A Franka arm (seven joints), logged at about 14 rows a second.
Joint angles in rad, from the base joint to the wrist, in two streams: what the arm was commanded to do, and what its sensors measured. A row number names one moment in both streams.
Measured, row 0: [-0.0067, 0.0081, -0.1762, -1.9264, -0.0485, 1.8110, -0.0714]
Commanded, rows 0 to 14: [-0.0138, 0.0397, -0.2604, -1.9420, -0.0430, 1.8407, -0.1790]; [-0.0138, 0.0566, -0.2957, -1.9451, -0.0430, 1.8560, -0.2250]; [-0.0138, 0.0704, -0.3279, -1.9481, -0.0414, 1.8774, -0.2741]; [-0.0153, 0.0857, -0.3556, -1.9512, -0.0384, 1.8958, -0.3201]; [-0.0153, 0.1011, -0.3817, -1.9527, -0.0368, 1.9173, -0.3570]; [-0.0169, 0.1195, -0.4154, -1.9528, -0.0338, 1.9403, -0.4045]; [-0.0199, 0.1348, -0.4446, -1.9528, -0.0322, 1.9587, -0.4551]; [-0.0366, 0.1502, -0.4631, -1.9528, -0.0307, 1.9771, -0.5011]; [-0.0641, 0.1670, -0.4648, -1.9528, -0.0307, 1.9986, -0.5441]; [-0.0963, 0.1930, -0.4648, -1.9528, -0.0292, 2.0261, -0.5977]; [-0.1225, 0.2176, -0.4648, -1.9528, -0.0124, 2.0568, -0.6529]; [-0.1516, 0.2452, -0.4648, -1.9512, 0.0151, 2.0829, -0.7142]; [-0.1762, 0.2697, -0.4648, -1.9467, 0.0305, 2.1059, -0.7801]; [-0.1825, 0.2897, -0.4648, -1.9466, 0.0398, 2.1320, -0.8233]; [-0.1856, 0.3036, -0.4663, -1.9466, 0.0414, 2.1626, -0.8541]
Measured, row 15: [-0.1840, 0.2701, -0.4620, -1.9578, 0.0137, 2.1189, -0.7880]
